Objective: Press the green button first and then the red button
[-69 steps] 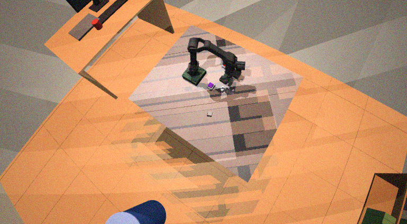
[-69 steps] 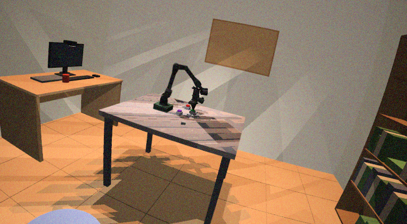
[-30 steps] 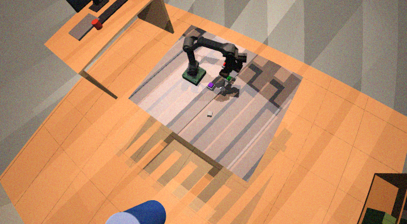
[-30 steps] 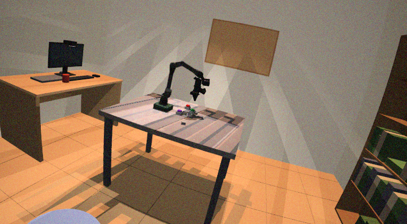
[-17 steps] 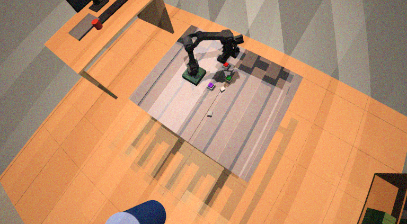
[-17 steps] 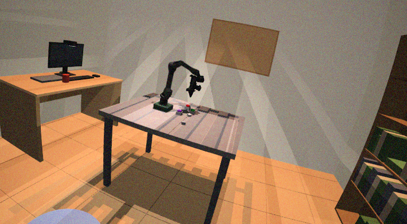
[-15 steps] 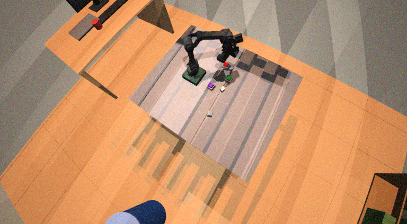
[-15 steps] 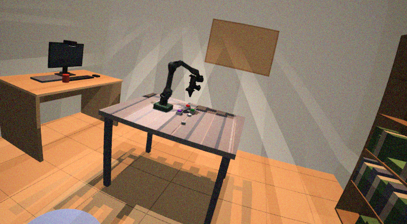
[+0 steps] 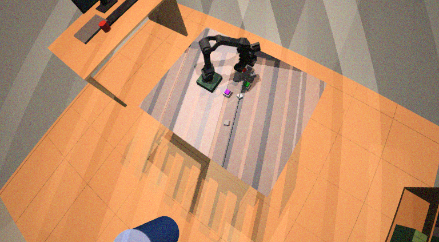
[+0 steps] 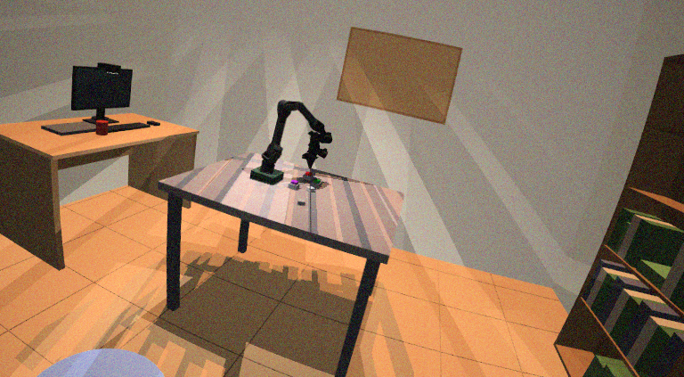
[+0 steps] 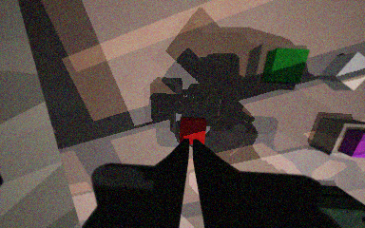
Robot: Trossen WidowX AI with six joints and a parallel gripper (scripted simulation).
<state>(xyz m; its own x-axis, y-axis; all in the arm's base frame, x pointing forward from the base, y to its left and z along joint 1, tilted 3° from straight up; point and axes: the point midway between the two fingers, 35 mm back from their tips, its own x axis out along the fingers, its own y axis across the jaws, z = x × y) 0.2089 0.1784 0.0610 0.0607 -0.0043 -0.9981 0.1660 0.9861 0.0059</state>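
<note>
The red button lies 30 mm below my gripper tip. The rest, counted from my gripper tip: white block (200 mm to the right, 60 mm below, 50 mm ahead); purple button (220 mm to the right, 40 mm behind, 30 mm below); green button (110 mm to the right, 60 mm ahead, 30 mm below).
</note>
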